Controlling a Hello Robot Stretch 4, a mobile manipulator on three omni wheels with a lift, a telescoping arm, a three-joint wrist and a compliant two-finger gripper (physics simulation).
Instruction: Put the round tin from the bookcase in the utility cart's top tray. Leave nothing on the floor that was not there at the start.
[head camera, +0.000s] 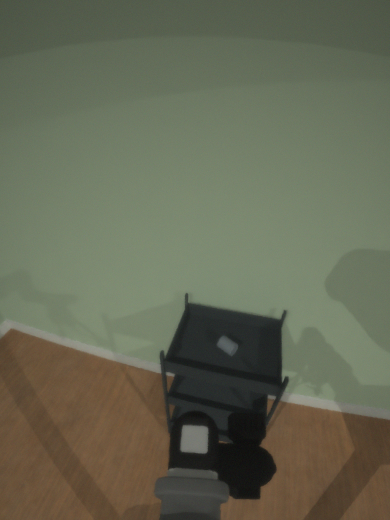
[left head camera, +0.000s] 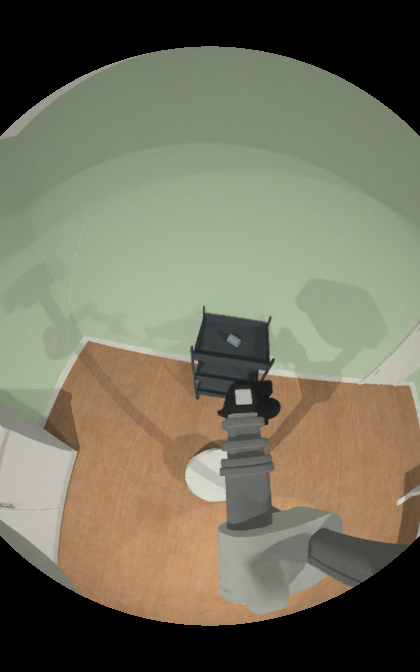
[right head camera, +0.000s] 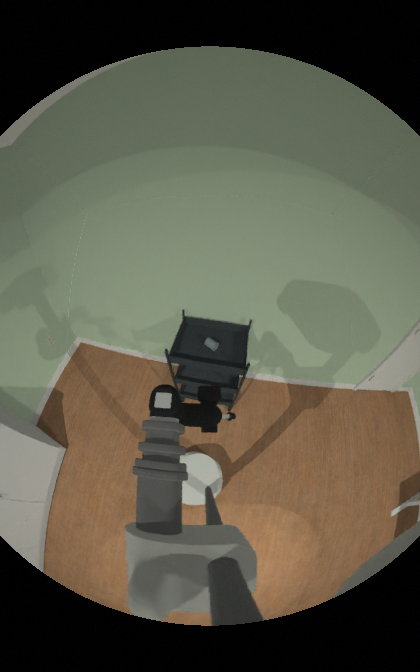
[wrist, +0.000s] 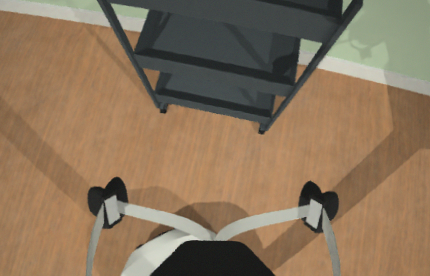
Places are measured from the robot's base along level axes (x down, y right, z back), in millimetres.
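Pixels of known places: gripper, fingertip midpoint: (wrist: 213, 196).
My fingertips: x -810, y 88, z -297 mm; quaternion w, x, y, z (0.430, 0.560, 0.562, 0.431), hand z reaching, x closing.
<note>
Behind a point stands the place of what it marks.
The round tin (head camera: 227, 345) {y 112, x -685, z -767 mm} (left head camera: 233, 340) (right head camera: 211, 344), pale blue-grey, lies on its side in the top tray of the dark utility cart (head camera: 225, 375) {y 97, x -700, z -621 mm} (left head camera: 230, 358) (right head camera: 207, 360) (wrist: 215, 70) {y 90, x -437, z -623 mm}. It touches no finger. The tin does not show in the wrist view. My gripper (wrist: 213, 196) {y 88, x -810, z -297 mm} is open, its two fingertips wide apart with floor visible between them. It is on the near side of the cart, outside the tray. In the head view the fingers are hidden behind the wrist. The bookcase cannot be made out.
The cart stands close to the green wall (head camera: 200, 200) {y -24, x -1184, z -1032 mm}. A round white base (left head camera: 206, 475) (right head camera: 202, 480) is below the arm. A white cabinet-like block (left head camera: 35, 475) (right head camera: 25, 480) stands at the left. A pale object (left head camera: 409, 495) (right head camera: 405, 506) shows at the right edge.
</note>
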